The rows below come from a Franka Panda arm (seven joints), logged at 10 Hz.
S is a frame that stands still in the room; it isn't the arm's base.
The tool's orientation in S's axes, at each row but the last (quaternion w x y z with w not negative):
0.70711, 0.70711, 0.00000, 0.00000
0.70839, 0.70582, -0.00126, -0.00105
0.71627, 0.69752, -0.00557, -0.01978
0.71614, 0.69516, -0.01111, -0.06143
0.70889, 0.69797, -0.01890, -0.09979
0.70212, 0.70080, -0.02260, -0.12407
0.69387, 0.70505, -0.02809, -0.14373
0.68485, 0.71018, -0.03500, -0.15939
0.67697, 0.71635, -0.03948, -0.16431
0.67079, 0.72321, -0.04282, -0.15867
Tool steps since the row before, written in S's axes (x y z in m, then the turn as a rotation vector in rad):
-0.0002, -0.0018, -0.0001, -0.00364, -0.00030, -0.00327
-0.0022, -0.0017, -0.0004, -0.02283, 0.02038, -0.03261
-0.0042, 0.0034, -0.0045, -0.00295, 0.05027, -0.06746
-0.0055, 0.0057, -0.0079, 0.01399, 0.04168, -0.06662
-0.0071, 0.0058, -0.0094, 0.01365, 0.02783, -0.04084
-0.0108, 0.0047, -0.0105, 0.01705, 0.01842, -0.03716
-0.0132, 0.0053, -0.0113, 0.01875, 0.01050, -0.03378
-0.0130, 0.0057, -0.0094, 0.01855, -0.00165, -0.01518
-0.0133, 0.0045, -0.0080, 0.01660, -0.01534, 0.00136
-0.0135, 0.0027, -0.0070, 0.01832, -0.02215, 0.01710
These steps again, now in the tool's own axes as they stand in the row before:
-0.0002, -0.0001, 0.0018, -0.00364, -0.00327, 0.00030
-0.0022, -0.0004, 0.0017, -0.02291, -0.03253, -0.02042
-0.0042, -0.0045, -0.0034, -0.00344, -0.06617, -0.05193
-0.0055, -0.0081, -0.0054, 0.01420, -0.06433, -0.04508
-0.0069, -0.0101, -0.0048, 0.01329, -0.03884, -0.03072
-0.0099, -0.0120, -0.0026, 0.01800, -0.03459, -0.02215
-0.0121, -0.0134, -0.0020, 0.02097, -0.03070, -0.01486
-0.0122, -0.0118, -0.0018, 0.02071, -0.01171, -0.00333
-0.0123, -0.0104, -0.0002, 0.01968, 0.00532, 0.00984
-0.0123, -0.0092, 0.0016, 0.02048, 0.02172, 0.01508

